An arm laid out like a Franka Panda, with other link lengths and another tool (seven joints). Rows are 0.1 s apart.
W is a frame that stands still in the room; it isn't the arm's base.
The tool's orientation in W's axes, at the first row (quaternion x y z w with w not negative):
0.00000 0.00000 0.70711 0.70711
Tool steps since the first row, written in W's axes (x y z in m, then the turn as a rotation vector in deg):
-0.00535 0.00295 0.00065 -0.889 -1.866 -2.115
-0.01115 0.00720 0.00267 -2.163 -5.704 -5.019
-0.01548 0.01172 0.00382 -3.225 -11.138 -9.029
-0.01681 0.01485 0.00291 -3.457 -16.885 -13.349
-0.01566 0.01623 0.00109 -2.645 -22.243 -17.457
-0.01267 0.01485 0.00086 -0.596 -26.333 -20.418
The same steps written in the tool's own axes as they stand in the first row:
0.00295 0.00535 0.00065 -1.866 0.889 -2.115
0.00720 0.01115 0.00267 -5.704 2.163 -5.019
0.01172 0.01548 0.00382 -11.138 3.225 -9.029
0.01485 0.01681 0.00291 -16.885 3.457 -13.349
0.01623 0.01566 0.00109 -22.243 2.645 -17.457
0.01485 0.01267 0.00086 -26.333 0.596 -20.418

